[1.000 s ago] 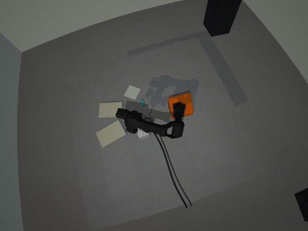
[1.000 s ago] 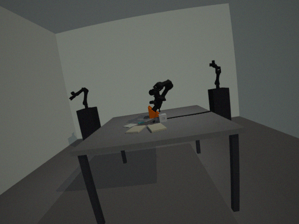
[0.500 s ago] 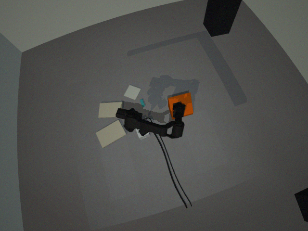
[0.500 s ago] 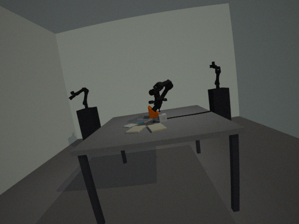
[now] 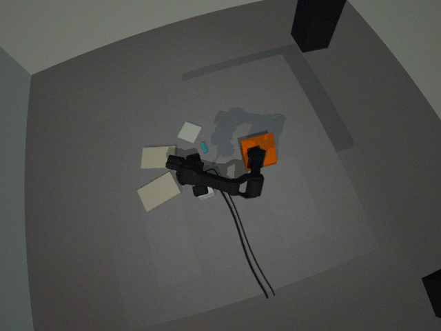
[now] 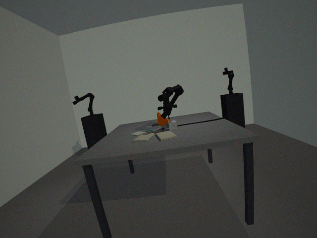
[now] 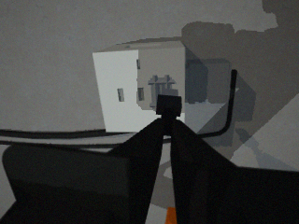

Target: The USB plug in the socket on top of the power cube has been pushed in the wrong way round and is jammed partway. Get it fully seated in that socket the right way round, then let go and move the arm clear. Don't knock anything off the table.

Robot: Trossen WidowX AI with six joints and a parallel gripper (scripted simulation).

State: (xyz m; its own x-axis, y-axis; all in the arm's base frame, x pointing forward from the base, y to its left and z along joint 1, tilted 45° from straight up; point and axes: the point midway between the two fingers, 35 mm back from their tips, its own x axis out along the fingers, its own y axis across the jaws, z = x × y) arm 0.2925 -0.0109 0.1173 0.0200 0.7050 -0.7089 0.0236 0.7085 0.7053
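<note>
Now: the dark USB plug 20 mm below my gripper tip. The rest, counted from my gripper tip: white card 340 mm to the right, 130 mm below; then small teal piece 60 mm behind, 220 mm to the right, 130 mm below.
</note>
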